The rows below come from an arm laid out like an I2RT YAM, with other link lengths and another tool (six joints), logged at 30 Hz.
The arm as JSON. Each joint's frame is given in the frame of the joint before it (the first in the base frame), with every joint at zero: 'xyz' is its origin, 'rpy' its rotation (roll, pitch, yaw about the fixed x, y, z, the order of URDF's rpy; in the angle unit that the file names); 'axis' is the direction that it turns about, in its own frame. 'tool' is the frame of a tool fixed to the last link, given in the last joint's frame.
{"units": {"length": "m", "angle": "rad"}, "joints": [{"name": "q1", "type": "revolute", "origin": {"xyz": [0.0, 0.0, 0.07], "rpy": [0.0, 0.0, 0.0]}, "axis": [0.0, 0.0, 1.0]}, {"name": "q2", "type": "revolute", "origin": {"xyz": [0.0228, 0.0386, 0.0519], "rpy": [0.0, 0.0, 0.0]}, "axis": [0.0, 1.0, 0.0]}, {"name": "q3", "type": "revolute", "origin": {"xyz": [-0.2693, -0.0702, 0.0], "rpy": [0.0, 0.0, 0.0]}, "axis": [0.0, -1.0, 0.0]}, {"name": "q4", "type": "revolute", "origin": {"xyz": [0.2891, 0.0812, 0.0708], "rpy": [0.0, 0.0, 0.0]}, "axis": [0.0, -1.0, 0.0]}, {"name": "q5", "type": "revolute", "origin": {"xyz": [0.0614, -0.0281, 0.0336], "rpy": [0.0, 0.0, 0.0]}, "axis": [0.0, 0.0, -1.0]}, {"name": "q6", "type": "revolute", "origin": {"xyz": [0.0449, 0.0, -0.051], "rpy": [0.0, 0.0, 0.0]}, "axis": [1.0, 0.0, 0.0]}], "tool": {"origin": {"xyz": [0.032, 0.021, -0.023], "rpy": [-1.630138, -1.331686, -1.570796]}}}
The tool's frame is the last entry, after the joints.
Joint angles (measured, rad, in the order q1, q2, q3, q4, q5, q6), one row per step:
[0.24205, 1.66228, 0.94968, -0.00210, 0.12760, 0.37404]
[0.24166, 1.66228, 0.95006, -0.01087, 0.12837, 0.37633]
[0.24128, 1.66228, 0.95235, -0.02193, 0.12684, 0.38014]
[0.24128, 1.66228, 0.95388, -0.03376, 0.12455, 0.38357]
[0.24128, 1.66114, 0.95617, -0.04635, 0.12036, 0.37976]
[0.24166, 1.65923, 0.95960, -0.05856, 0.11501, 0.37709]
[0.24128, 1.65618, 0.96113, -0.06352, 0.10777, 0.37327]
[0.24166, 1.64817, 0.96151, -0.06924, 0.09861, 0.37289]
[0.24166, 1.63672, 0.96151, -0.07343, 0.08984, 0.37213]
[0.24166, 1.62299, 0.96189, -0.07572, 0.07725, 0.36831]
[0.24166, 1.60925, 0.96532, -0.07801, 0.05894, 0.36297]
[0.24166, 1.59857, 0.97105, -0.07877, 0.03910, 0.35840]
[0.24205, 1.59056, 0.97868, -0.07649, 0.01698, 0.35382]
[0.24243, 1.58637, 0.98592, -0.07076, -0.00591, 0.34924]
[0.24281, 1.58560, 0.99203, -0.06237, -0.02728, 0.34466]
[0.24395, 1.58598, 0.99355, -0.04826, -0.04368, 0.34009]
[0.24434, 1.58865, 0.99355, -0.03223, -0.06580, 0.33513]
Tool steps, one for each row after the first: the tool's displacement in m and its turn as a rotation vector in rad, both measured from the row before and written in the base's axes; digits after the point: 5 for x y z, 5 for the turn. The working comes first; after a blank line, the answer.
Tool pose at each row, in the base's axes (x y z in m, rotation vector in rad; the steps are taken from these numbers as rounded here):
[0.37763, 0.13386, 0.13855, -2.64405, 0.60957, -1.17296]
[0.37685, 0.13347, 0.13797, -2.65075, 0.61409, -1.16389]
[0.37621, 0.13334, 0.13793, -2.65593, 0.61881, -1.15203]
[0.37522, 0.13333, 0.13756, -2.66237, 0.62211, -1.13792]
[0.37411, 0.13335, 0.13773, -2.67112, 0.61489, -1.12598]
[0.37324, 0.13369, 0.13865, -2.67654, 0.60757, -1.11505]
[0.37274, 0.13395, 0.13994, -2.67588, 0.59806, -1.11029]
[0.37166, 0.13458, 0.14270, -2.66966, 0.59021, -1.10600]
[0.37061, 0.13503, 0.14670, -2.65974, 0.58233, -1.10727]
[0.36958, 0.13575, 0.15182, -2.64579, 0.56740, -1.11160]
[0.36894, 0.13699, 0.15807, -2.62740, 0.54603, -1.11542]
[0.36894, 0.13853, 0.16422, -2.60722, 0.52428, -1.11869]
[0.36955, 0.14053, 0.17041, -2.58403, 0.49989, -1.12263]
[0.37049, 0.14267, 0.17540, -2.56114, 0.47484, -1.12525]
[0.37164, 0.14472, 0.17896, -2.54056, 0.45100, -1.12711]
[0.37255, 0.14663, 0.18085, -2.52215, 0.42973, -1.13249]
[0.37330, 0.14861, 0.18161, -2.50296, 0.40491, -1.13207]

[-0.00078, -0.00039, -0.00058, -0.00077, 0.00815, -0.00246]
[-0.00064, -0.00013, -0.00004, 0.00175, 0.00896, -0.00175]
[-0.00099, -0.00001, -0.00037, 0.00159, 0.01056, -0.00060]
[-0.00111, 0.00002, 0.00017, -0.00223, 0.00936, 0.00565]
[-0.00087, 0.00034, 0.00092, -0.00003, 0.00739, 0.00610]
[-0.00050, 0.00026, 0.00129, 0.00196, 0.00131, 0.00749]
[-0.00108, 0.00063, 0.00276, 0.00647, -0.00112, 0.00730]
[-0.00105, 0.00045, 0.00400, 0.00700, -0.00568, 0.00692]
[-0.00103, 0.00072, 0.00512, 0.00830, -0.00979, 0.01185]
[-0.00064, 0.00124, 0.00625, 0.01146, -0.01213, 0.01720]
[0.00000, 0.00154, 0.00615, 0.01296, -0.01269, 0.01798]
[0.00061, 0.00200, 0.00619, 0.01464, -0.01471, 0.02029]
[0.00094, 0.00214, 0.00499, 0.01463, -0.01404, 0.02106]
[0.00115, 0.00205, 0.00356, 0.01296, -0.01260, 0.02003]
[0.00091, 0.00191, 0.00189, 0.00979, -0.01345, 0.01698]
[0.00075, 0.00198, 0.00076, 0.01214, -0.01102, 0.02114]

